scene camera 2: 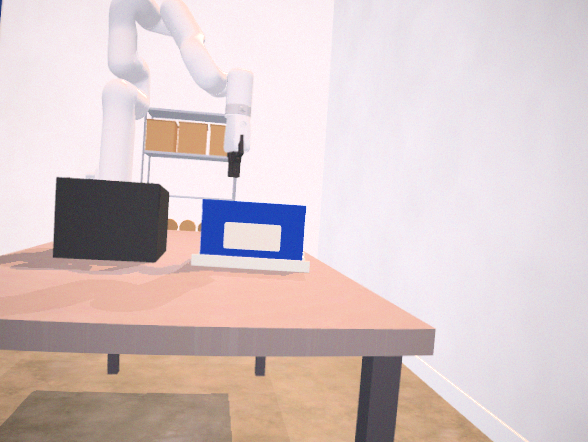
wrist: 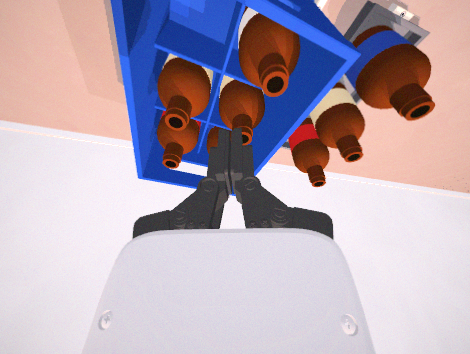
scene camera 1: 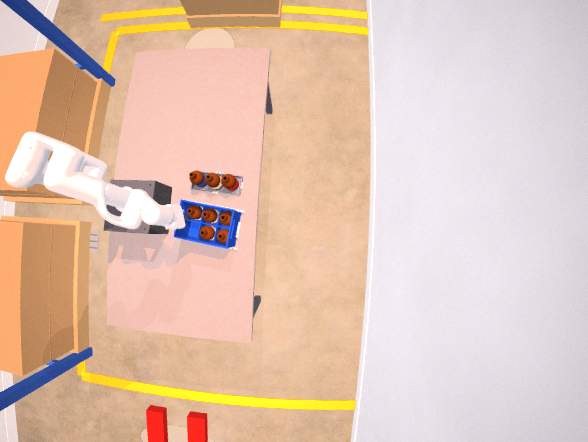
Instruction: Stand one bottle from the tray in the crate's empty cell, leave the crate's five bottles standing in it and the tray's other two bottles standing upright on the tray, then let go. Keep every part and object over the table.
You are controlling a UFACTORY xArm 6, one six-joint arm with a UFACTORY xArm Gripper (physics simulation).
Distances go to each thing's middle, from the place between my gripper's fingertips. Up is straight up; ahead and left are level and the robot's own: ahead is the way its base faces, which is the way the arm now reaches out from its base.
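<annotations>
My hand: 7 cm short of the low white strip [scene camera 2: 196, 259], 11 cm to the left of it, 23 cm above it.
</annotations>
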